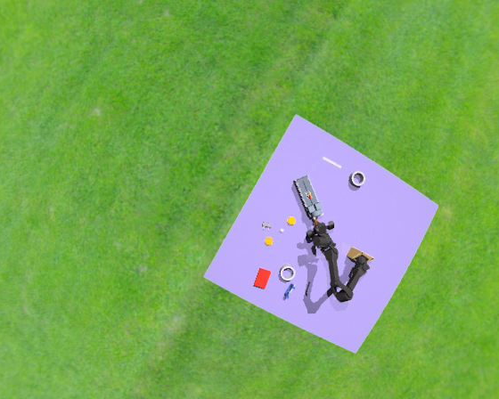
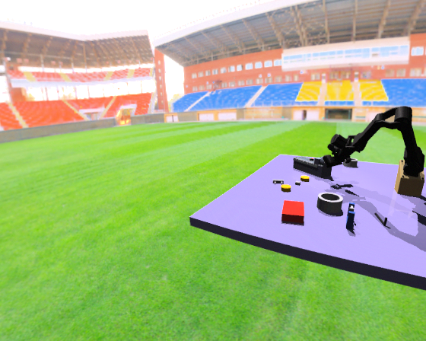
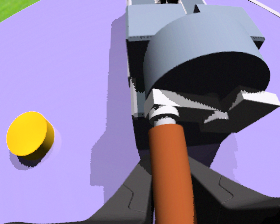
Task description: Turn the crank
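Right now the brown crank handle is 1 cm behind my gripper tip, 1 cm to the left of it and 3 cm above it. The rest, counted from my gripper tip: red pointer: 11 cm ahead, 10 cm to the right, 1 cm above; then white bar: 10 cm ahead, 41 cm to the right, 7 cm below; then small grey bracket: 23 cm ahead, 21 cm to the left, 7 cm below.
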